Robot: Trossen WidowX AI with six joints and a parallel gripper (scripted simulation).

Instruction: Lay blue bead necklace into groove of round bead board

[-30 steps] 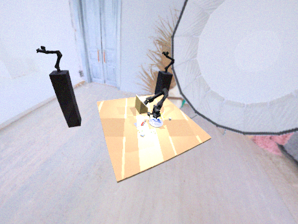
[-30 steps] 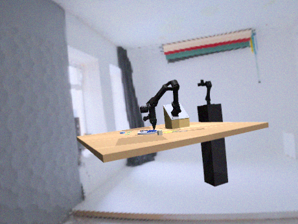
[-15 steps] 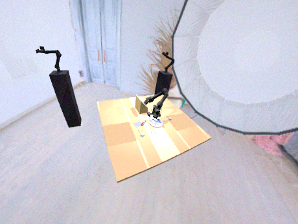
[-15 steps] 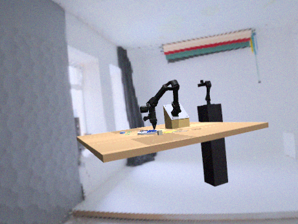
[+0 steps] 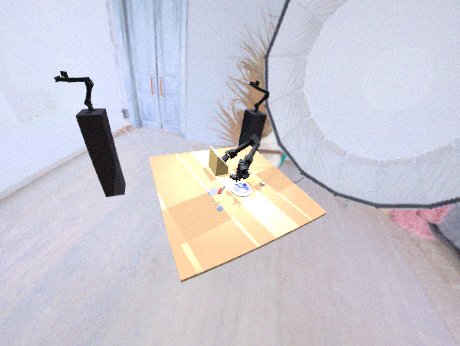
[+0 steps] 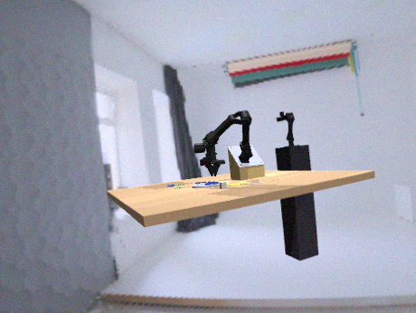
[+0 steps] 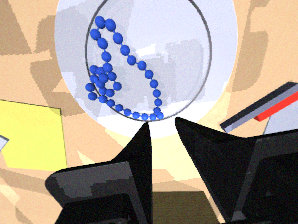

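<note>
Right now the round bead board is 50 mm ahead of my gripper tip, 20 mm to the left of it and 40 mm below it. Also, from my gripper tip: yellow flat piece: 80 mm behind, 180 mm to the left, 50 mm below; red-and-grey object: 20 mm ahead, 170 mm to the right, 50 mm below; white cylinder: 50 mm ahead, 250 mm to the left, 30 mm below.
</note>
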